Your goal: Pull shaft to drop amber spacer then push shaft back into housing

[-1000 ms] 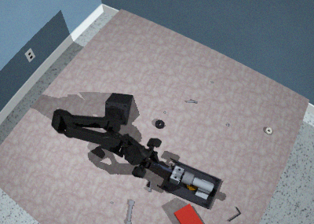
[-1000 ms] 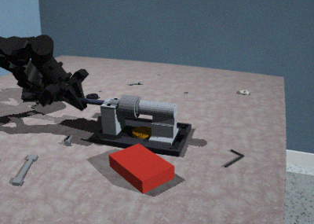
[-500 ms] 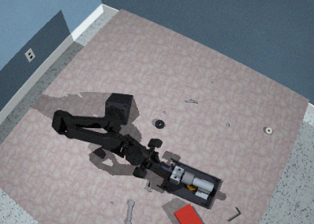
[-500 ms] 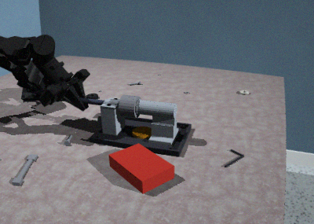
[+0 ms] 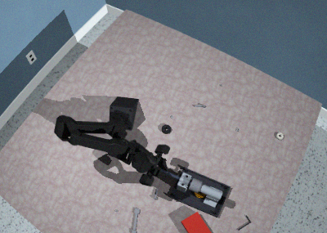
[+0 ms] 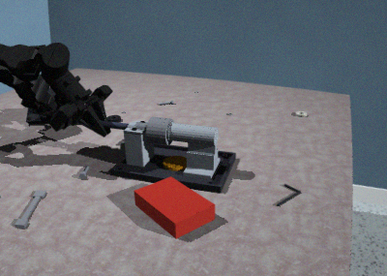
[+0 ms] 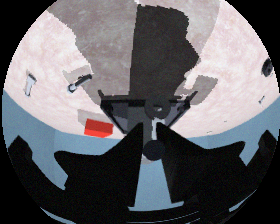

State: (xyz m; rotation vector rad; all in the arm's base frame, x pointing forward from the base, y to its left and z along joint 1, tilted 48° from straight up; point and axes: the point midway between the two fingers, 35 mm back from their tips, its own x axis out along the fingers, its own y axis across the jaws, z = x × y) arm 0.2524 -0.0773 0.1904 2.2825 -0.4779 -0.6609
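My gripper is now 9 cm short of the dark shaft and 1 cm to the left of it. Also, from my hand: black disc 5 cm behind, 22 cm to the left, 8 cm below; grey spacer 16 cm ahead, 2 cm to the right; amber spacer 18 cm ahead, 3 cm to the right, 7 cm below.
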